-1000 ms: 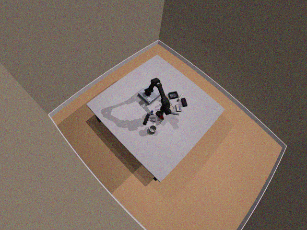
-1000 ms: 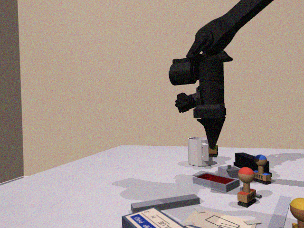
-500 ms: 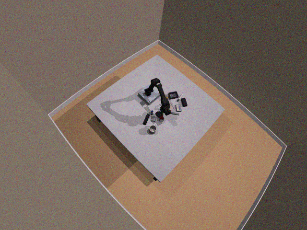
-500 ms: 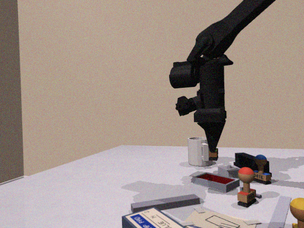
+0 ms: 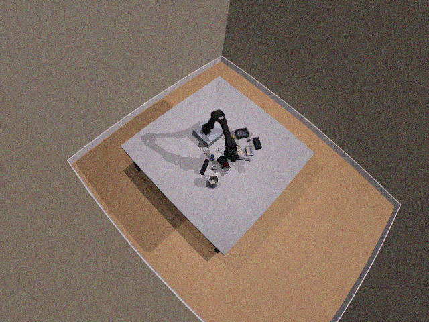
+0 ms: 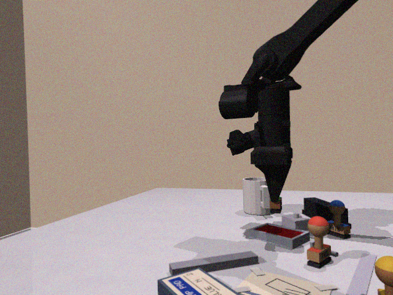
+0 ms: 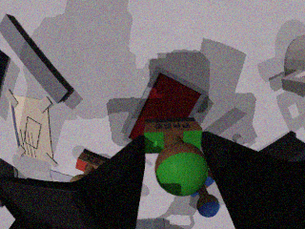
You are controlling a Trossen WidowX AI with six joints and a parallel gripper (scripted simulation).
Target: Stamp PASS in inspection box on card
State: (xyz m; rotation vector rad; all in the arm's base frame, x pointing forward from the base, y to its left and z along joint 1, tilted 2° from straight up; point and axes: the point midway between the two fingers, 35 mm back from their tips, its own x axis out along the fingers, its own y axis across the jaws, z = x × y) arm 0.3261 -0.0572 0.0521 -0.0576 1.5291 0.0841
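Right now the ink pad is 70 mm below my gripper tip. Also, from my gripper tip: green-knobbed stamp (right at my gripper tip); then blue-knobbed stamp (100 mm behind, 60 mm to the right, 50 mm below); then red-knobbed stamp (90 mm to the left, 80 mm behind, 50 mm below).
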